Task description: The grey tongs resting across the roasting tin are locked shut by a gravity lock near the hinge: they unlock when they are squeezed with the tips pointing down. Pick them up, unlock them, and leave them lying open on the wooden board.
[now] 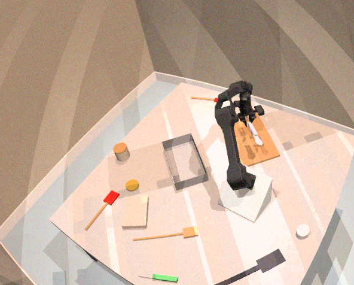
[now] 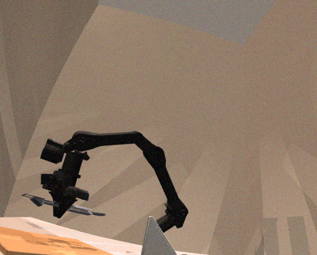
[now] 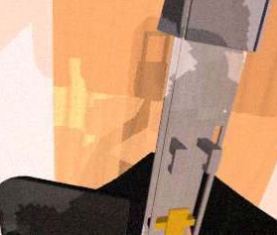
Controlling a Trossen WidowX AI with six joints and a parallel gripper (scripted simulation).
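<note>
My gripper tip is 9 cm above the wooden board and 1 cm to the right of it. The rest, counted from my gripper tip: yellow lock piece 4 cm above; red-headed spatula 38 cm ahead, 19 cm to the right, 9 cm below; grey roasting tin 31 cm to the left, 20 cm ahead, 7 cm below.
</note>
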